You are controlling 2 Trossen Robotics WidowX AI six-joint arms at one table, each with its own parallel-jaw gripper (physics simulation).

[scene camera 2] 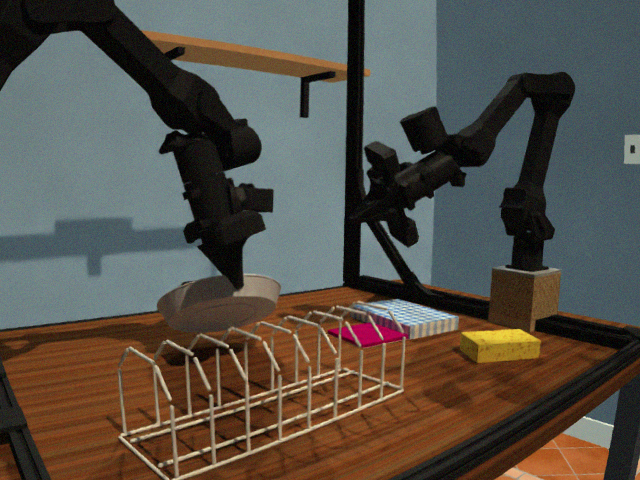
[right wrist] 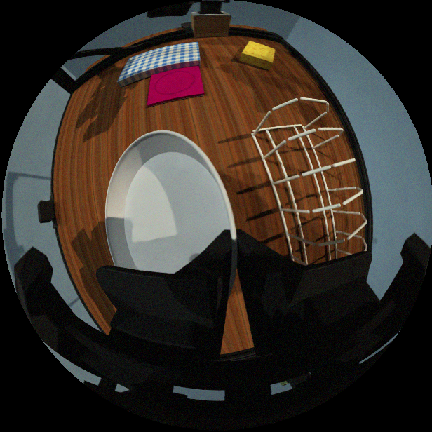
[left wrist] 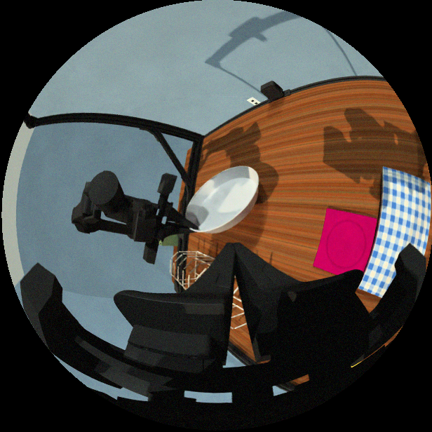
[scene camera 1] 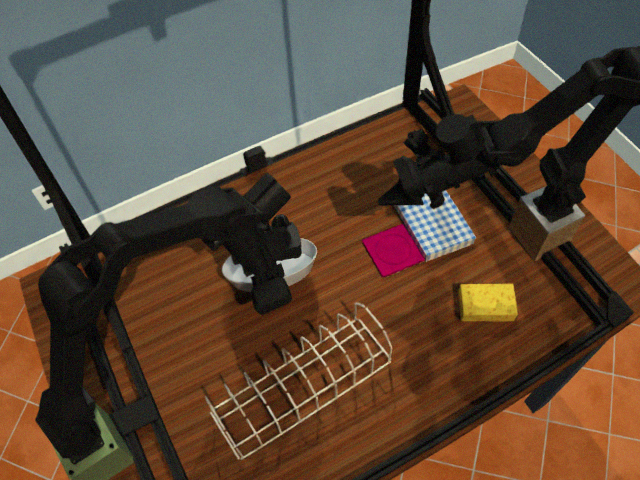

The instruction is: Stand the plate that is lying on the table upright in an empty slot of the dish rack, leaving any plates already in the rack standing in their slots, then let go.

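Frame: origin at the left arm's base, x ahead, y up, z right, level; millimetres.
Seen in the pictures: left gripper, fingertip midpoint: (scene camera 2: 350, 220) (scene camera 1: 378, 202); right gripper, fingertip midpoint: (scene camera 2: 239, 287); left arm's base at its link origin: (scene camera 2: 527, 268) (scene camera 1: 553, 206); right arm's base at its link origin: (scene camera 1: 81, 439).
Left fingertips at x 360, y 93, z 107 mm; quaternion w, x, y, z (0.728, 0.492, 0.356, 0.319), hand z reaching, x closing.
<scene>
Offsets run from my left fingertips to a thing's top centre. "spot": to the spot under its first point.
A pale grey plate (scene camera 1: 303, 266) (scene camera 2: 217, 311) (left wrist: 230, 197) (right wrist: 172, 200) is off the table, tilted, beside the dish rack. My right gripper (scene camera 2: 237, 285) (right wrist: 231, 235) is shut on its rim; in scene camera 1 the fingertips are hidden under the arm. The white wire dish rack (scene camera 1: 240, 456) (scene camera 2: 279, 439) (right wrist: 274, 183) stands on the table, with no plate in its slots. It is nearer the front than the plate in scene camera 2. My left gripper (scene camera 1: 381, 201) (scene camera 2: 354, 217) (left wrist: 232, 248) is shut and empty, raised well away from plate and rack.
A magenta square @(spot: dx -43, dy -195, dz -1 mm) (scene camera 1: 392, 251) (scene camera 2: 367, 334) (left wrist: 345, 242) (right wrist: 176, 86) lies against a blue-and-white checked block @(dx -161, dy -177, dz +35 mm) (scene camera 1: 439, 224) (scene camera 2: 413, 314) (left wrist: 404, 220) (right wrist: 162, 59). A yellow sponge @(dx -155, dy -172, dz -197 mm) (scene camera 1: 487, 301) (scene camera 2: 499, 345) (right wrist: 257, 54) lies to the right of the rack in both scene cameras. Black frame rails border the table.
</scene>
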